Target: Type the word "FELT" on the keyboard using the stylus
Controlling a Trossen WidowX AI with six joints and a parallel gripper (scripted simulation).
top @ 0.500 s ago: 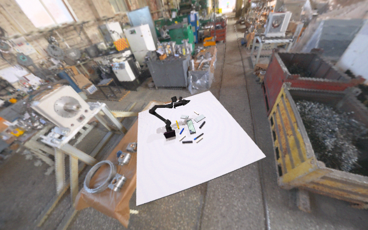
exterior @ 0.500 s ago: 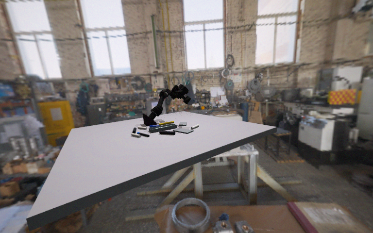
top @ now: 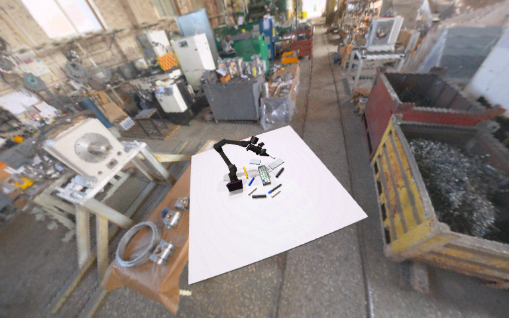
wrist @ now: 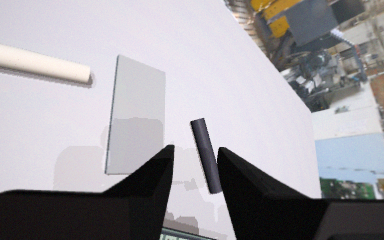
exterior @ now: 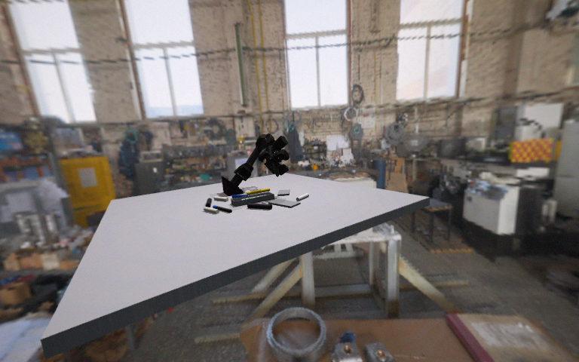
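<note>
My gripper tip is now 190 mm past the blue stylus, 110 mm to the left of it and 130 mm above it. Round my gripper tip: stylus tip 170 mm behind, 90 mm to the right, 130 mm below; flat grey plate 70 mm ahead, 130 mm below; yellow pencil 250 mm behind, 10 mm to the right, 130 mm below.
</note>
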